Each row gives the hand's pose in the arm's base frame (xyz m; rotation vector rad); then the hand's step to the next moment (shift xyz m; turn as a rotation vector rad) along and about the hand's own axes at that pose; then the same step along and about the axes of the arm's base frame.
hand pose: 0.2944 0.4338 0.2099 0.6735 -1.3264 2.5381
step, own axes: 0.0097 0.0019 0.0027 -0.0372 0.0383 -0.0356
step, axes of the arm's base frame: -0.0084 -0.0036 0.0046 0.0075 0.0082 -0.0632
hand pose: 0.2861 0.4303 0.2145 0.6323 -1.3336 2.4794
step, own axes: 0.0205 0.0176 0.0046 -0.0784 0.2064 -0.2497
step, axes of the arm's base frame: -0.0241 -0.0131 -0.0005 -0.0809 0.0946 -0.3092
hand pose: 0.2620 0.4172 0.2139 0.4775 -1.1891 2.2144
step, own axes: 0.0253 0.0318 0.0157 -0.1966 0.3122 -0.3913
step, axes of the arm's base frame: -0.0391 -0.0191 0.0022 -0.0628 0.1297 -0.5181
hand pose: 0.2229 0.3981 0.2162 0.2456 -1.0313 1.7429
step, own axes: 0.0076 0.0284 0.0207 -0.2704 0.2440 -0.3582
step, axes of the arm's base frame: -0.0337 -0.0124 0.0024 0.0171 0.0612 -0.5069
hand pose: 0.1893 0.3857 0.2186 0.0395 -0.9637 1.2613
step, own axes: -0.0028 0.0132 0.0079 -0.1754 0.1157 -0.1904
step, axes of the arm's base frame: -0.0153 -0.0015 -0.0030 0.0209 0.0029 -0.2828
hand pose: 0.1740 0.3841 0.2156 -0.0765 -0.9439 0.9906
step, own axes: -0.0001 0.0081 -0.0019 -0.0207 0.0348 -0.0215
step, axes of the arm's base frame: -0.0042 0.0053 -0.0049 -0.0125 0.0122 -0.0424
